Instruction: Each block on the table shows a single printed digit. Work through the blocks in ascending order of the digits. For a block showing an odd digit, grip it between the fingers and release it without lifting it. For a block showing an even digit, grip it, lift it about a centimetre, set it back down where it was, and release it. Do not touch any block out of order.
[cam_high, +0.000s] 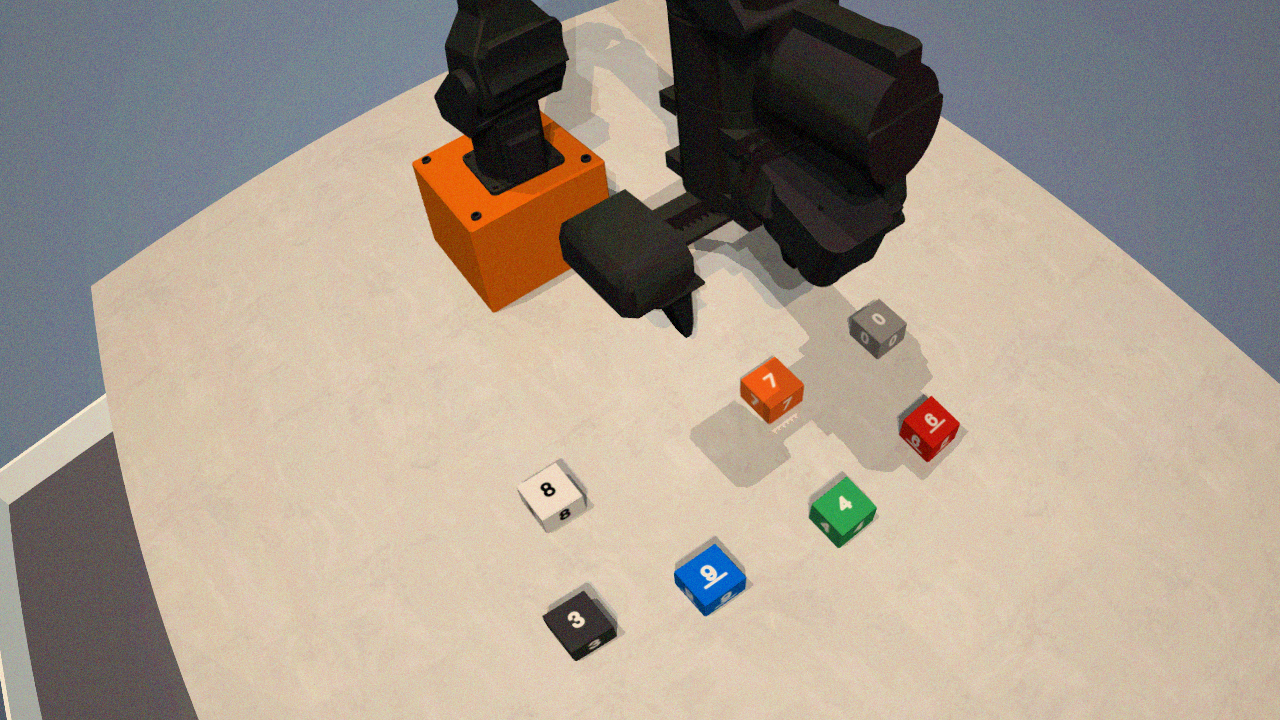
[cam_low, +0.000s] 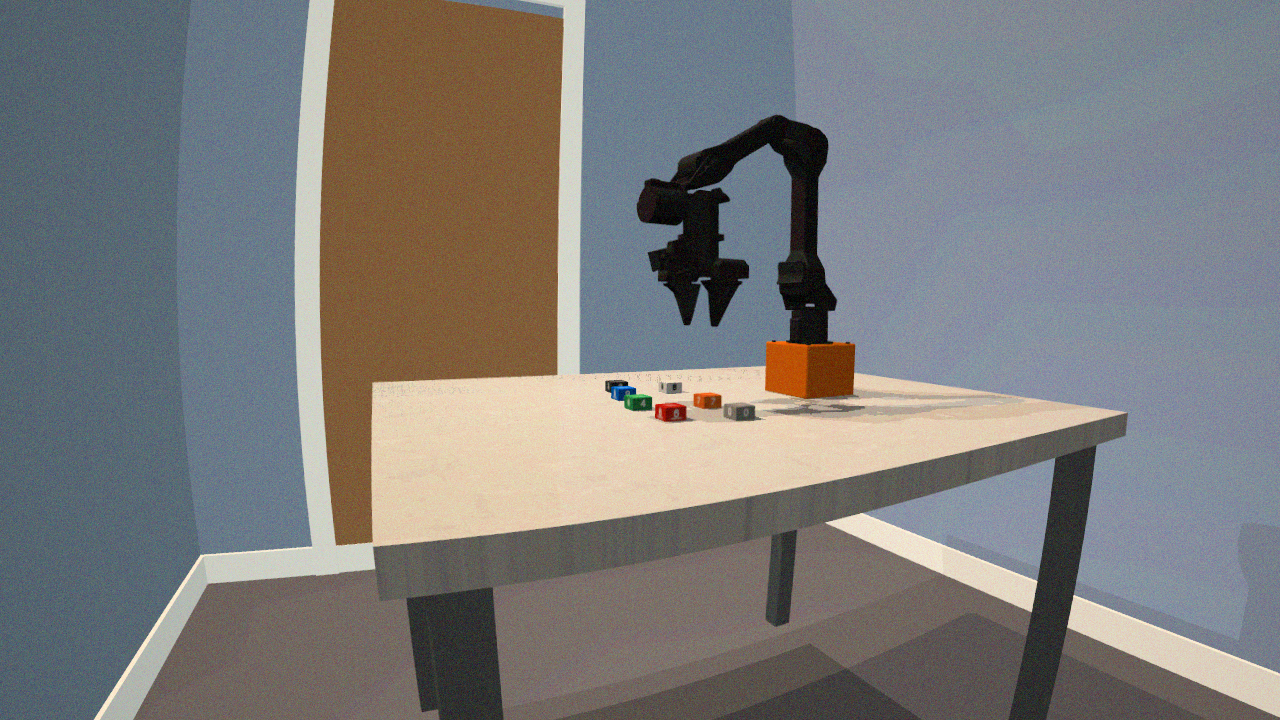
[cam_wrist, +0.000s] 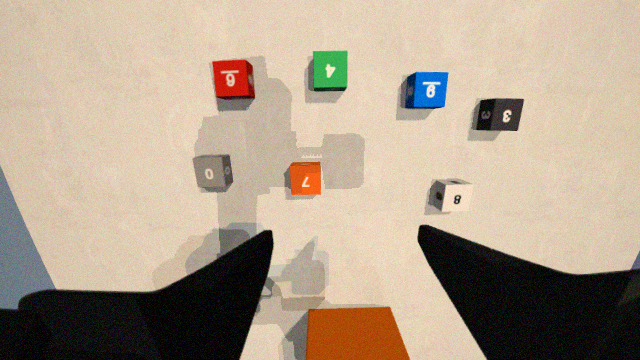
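The grey block lies 13 cm to the left of my gripper tip, 12 cm below it and 1 cm ahead of it. The rest, counted from my gripper tip: blue 9 block: 12 cm below, 9 cm to the right, 9 cm ahead; then green block: 12 cm below, 11 cm ahead, 1 cm to the left; then orange 7 block: 12 cm below, 3 cm to the left.
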